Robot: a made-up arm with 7 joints.
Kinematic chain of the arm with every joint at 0, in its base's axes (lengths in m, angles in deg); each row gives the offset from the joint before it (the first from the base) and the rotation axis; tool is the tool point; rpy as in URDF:
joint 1: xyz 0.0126 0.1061 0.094 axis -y
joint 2: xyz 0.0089 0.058 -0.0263 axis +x
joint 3: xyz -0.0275 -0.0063 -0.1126 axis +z
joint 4: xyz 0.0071 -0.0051 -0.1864 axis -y
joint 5: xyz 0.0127 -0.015 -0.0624 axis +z
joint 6: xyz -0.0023 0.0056 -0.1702 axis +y
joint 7: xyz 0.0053 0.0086 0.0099 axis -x
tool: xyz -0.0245 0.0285 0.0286 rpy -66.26 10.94 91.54
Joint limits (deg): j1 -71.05..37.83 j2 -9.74..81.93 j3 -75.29..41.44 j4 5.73..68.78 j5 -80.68..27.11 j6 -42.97..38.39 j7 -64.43..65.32
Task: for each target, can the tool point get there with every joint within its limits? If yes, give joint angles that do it. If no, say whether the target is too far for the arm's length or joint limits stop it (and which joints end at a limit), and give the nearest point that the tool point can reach.
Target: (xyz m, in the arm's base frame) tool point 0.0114 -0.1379 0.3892
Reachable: no: joint limits stop it (at a limit: joint 1, joint 2, joint 3, joint 4, joint 5, joint 6) | nearest point -0.2685 -0.0958 -0.0177 | short by 0.496 m
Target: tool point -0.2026 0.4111 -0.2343
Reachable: yes | joints -51.70 23.35 27.53 42.13 -63.07 0.84 4.95
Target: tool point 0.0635 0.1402 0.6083
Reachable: no: joint limits stop it (at a limit: joint 1, joint 2, joint 3, joint 4, joint 5, joint 6) | nearest point 0.0900 0.5136 0.2737 | short by 0.502 m
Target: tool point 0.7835 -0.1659 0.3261
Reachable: no: too far | nearest point 0.3990 0.0154 -0.0326 | short by 0.556 m
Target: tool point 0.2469 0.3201 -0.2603
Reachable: yes | joints 15.96 19.88 13.33 50.33 15.12 18.32 -48.75
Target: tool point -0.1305 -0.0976 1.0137
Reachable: no: too far | nearest point 0.0879 0.5128 0.2725 | short by 0.985 m
